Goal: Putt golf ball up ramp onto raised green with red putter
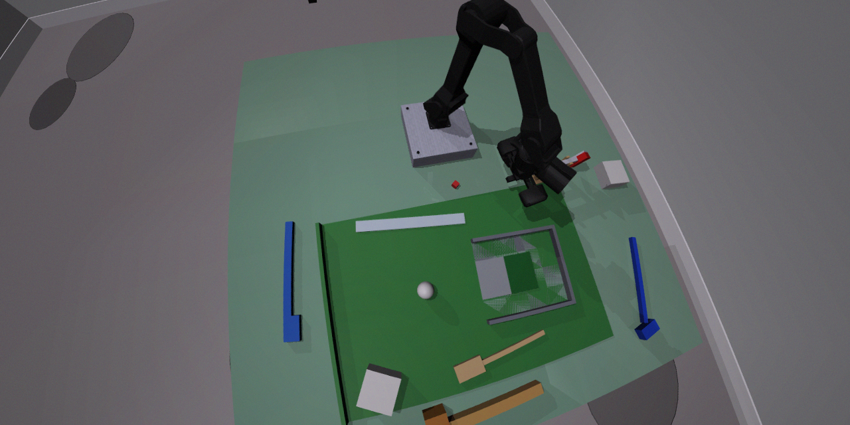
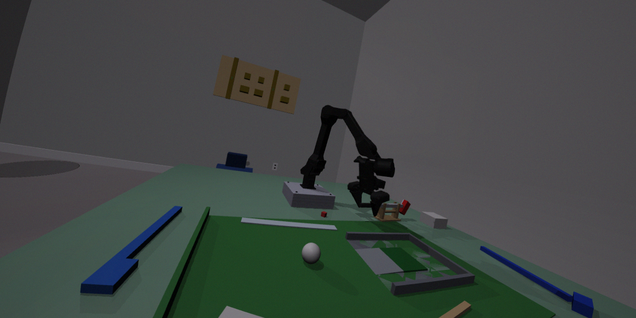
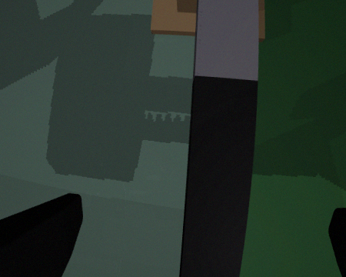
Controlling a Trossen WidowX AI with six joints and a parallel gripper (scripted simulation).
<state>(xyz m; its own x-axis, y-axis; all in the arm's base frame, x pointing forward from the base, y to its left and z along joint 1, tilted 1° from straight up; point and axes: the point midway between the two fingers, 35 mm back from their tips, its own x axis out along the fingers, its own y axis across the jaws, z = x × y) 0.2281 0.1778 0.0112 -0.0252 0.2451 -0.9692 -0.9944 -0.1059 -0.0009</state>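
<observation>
My gripper tip is 20 mm past the red putter, 110 mm to the right of it and 20 mm below it. Also, from my gripper tip: white golf ball 240 mm ahead, 320 mm to the right, 10 mm below; then small red cube 30 mm behind, 170 mm to the right, 30 mm below; then wooden stand 20 mm behind, 130 mm to the left.
</observation>
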